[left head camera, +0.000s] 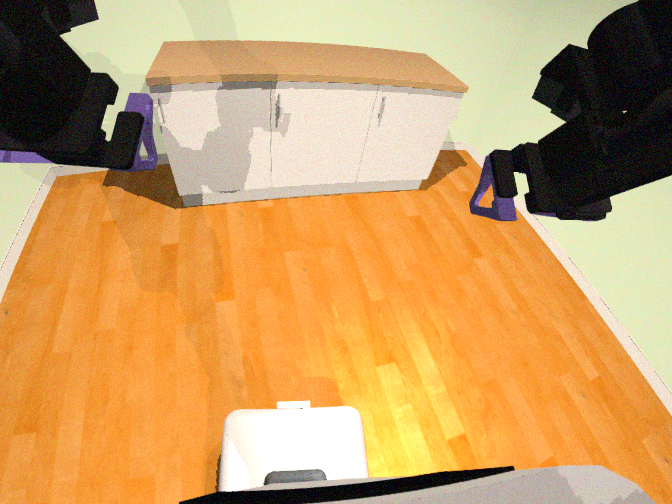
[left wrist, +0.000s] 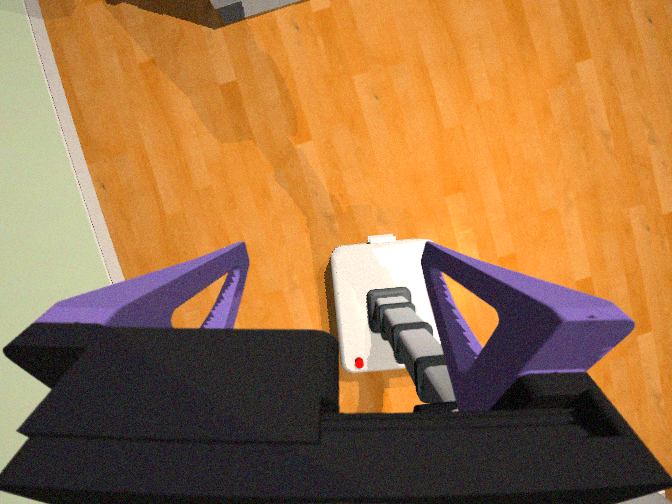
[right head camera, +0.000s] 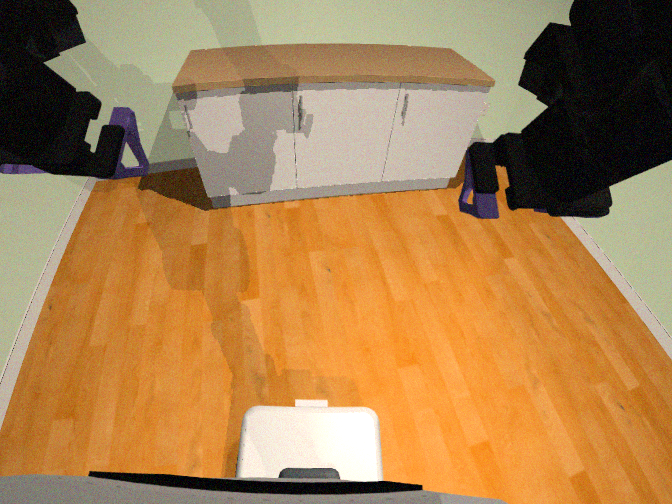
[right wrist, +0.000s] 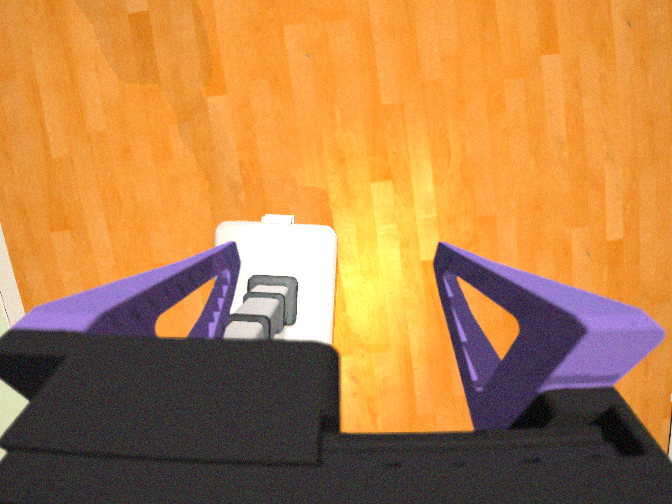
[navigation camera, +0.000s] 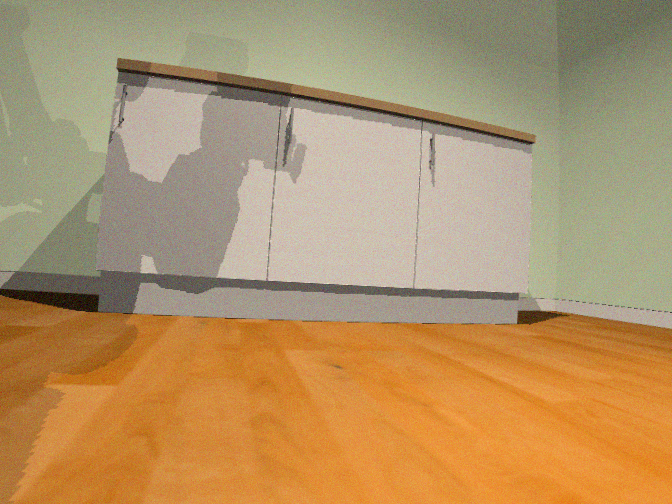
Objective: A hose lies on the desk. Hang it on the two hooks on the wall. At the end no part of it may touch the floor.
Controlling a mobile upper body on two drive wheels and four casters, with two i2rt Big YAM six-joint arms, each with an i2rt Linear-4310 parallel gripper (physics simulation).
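Note:
No hose and no wall hooks show in any view. My left gripper [left head camera: 140,135] is open and empty, raised at the left in front of the green wall; in the left wrist view [left wrist: 334,249] its purple fingers stand wide apart above the floor. My right gripper [left head camera: 491,190] is open and empty, raised at the right; in the right wrist view [right wrist: 336,248] its fingers also stand wide over the floor. A white cabinet with a wooden top [left head camera: 303,124] stands ahead against the far wall. What I see of its top looks bare.
The cabinet [navigation camera: 314,195] has three doors with handles and fills the navigation view. Orange wooden floor [left head camera: 325,303] lies between it and my white base [left head camera: 293,447]. Green walls with pale skirting [left head camera: 597,303] close the room at left, right and back.

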